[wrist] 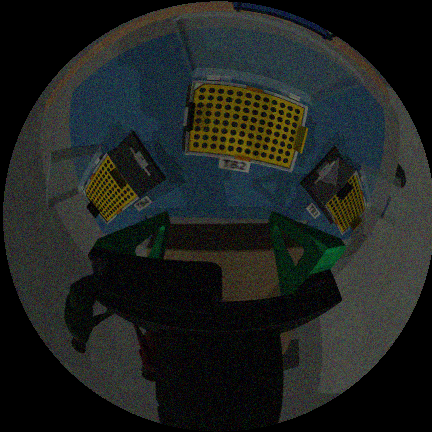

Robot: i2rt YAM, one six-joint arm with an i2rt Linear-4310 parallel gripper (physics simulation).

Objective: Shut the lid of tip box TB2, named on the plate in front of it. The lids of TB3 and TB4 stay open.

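Places are measured from the arm's base along level axes (x ahead, y left, z up), in metres.
Where they show: gripper, fingertip midpoint: (218,216).
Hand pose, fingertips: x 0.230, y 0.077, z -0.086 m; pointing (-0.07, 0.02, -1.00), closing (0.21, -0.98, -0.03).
After its pixels a point has its place.
Tip box TB2 (246,125) @[x 0.310, y 0.068, z -0.136 m], with a yellow perforated rack, stands at the upper middle of the wrist view. Its name plate (234,165) @[x 0.246, y 0.061, z -0.191 m] is at the near side. Its see-through lid (260,55) @[x 0.383, y 0.078, z -0.099 m] stands open beyond the far edge, faint against the blue mat. A smaller-looking tip box (109,189) @[x 0.201, y 0.244, z -0.136 m] is at the left, its see-through lid (65,172) @[x 0.254, y 0.300, z -0.088 m] open outward; its plate (142,203) @[x 0.141, y 0.213, z -0.191 m] is hard to read. Another tip box (347,205) @[x 0.267, y -0.142, z -0.136 m] is at the right, its plate (313,210) @[x 0.207, y -0.123, z -0.191 m] blurred and its lid hard to make out. My gripper (218,216) @[x 0.230, y 0.077, z -0.086 m] is open and empty, on the near side of TB2.
Dark blocks (145,162) @[x 0.233, y 0.194, z -0.177 m] (325,172) @[x 0.292, y -0.089, z -0.178 m] adjoin the left and right boxes. A blue mat (105,107) @[x 0.337, y 0.307, z -0.193 m] lies under the boxes. A brown box-like surface (250,272) @[x 0.111, y -0.003, z -0.102 m] shows between and below the fingers. A dark blue bar (285,17) is at the far edge.
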